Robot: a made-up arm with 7 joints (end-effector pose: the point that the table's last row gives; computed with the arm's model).
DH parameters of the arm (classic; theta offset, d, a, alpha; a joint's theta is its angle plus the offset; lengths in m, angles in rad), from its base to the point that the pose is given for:
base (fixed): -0.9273 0 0.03 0
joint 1: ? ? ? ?
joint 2: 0 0.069 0.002 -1.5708
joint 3: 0 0.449 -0.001 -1.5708
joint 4: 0 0.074 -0.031 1.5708
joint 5: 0 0.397 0.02 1.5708
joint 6: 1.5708 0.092 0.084 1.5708
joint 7: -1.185 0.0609 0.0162 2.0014
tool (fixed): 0.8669 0.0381 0 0
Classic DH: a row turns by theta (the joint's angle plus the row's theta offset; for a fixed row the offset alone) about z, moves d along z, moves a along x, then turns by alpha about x.
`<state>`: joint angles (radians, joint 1 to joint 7).
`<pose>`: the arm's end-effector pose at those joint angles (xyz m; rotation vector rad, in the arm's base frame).
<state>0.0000 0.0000 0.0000 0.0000 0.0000 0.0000 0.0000</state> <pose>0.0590 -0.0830 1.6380 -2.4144 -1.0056 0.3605</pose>
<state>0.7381 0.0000 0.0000 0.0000 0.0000 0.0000 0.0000</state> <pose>0.0880 -0.0400 1.6380 -1.9548 -1.8717 0.6003</pose>
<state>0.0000 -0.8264 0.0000 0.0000 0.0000 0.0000 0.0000</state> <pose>0.7126 -0.0830 1.3208 -1.9404 -0.6099 1.2204</pose>
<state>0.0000 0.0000 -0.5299 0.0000 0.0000 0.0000 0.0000</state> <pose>0.0595 -0.1010 1.6380 -2.5592 -0.3338 0.1686</pose>
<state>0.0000 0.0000 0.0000 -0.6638 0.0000 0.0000 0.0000</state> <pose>-0.2286 -0.0830 1.5623 -2.5818 -1.2597 -0.4797</pose>
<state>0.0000 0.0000 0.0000 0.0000 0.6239 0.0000 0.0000</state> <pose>0.0841 -0.0329 1.6380 -2.0453 -1.7459 0.5661</pose>
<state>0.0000 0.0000 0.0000 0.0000 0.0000 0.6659 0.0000</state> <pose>0.0135 -0.0830 1.6534 -2.5820 -1.2603 -0.4825</pose>
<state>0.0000 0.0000 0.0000 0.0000 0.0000 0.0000 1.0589</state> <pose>0.0590 -0.0746 1.6757 -1.4457 -0.8712 -0.1633</pose>
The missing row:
joint 1: 0.9273 0.734 0.006 1.5708
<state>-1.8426 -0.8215 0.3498 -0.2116 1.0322 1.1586 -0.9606</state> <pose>-0.2163 -0.6183 1.3877 2.8613 -0.5770 0.7243</pose>
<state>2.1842 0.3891 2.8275 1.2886 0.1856 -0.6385 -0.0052</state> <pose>0.3111 -0.4993 1.0411 -0.3268 0.3546 0.9089</pose>
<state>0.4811 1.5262 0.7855 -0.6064 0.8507 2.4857 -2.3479</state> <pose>-0.5380 -0.5897 0.6814 -0.1190 -0.3503 -1.9842</pose>
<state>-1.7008 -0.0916 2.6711 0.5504 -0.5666 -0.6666 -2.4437</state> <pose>0.1403 0.0293 1.5704 0.2326 0.7695 -1.0378</pose>
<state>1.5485 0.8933 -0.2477 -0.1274 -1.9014 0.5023 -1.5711</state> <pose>-0.0621 -0.8278 1.1508 -2.8604 0.1883 0.9931</pose>
